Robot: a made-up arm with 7 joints.
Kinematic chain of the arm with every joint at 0, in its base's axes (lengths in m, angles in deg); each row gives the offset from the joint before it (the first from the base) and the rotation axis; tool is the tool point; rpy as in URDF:
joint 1: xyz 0 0 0.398 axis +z
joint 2: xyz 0 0 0 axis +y
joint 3: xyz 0 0 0.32 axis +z
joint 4: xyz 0.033 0 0 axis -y
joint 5: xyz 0.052 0 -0.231 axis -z
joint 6: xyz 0 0 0 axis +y
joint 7: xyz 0.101 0 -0.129 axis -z
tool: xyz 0 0 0 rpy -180 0 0
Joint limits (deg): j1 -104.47..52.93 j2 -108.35..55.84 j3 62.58..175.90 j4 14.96..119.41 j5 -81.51..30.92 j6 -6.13..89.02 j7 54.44..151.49
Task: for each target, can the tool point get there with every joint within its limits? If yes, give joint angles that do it. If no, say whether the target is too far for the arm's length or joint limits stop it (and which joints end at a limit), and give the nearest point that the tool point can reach.
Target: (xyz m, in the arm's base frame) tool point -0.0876 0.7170 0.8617
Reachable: no: too far | nearest point -0.0700 0.5731 0.7686 | short by 0.172 m
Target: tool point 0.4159 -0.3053 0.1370
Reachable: no: joint limits stop it (at a limit: joint 2, joint 3, joint 5) | nearest point 0.3488 -0.2561 0.2982 | short by 0.181 m
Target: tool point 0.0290 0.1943 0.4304
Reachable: yes | joints 0.16 -45.88 97.36 31.39 -38.30 80.32 86.53
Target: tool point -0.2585 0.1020 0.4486
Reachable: yes | joints 32.71 10.03 136.27 36.01 -57.62 57.64 61.97
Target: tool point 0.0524 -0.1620 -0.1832
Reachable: no: joint limits stop it (at a limit: joint 1, joint 2, joint 3) | nearest point -0.0324 -0.1551 -0.0778 | short by 0.135 m
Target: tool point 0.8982 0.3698 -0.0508
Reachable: no: too far | nearest point 0.4722 0.3233 0.1313 | short by 0.466 m
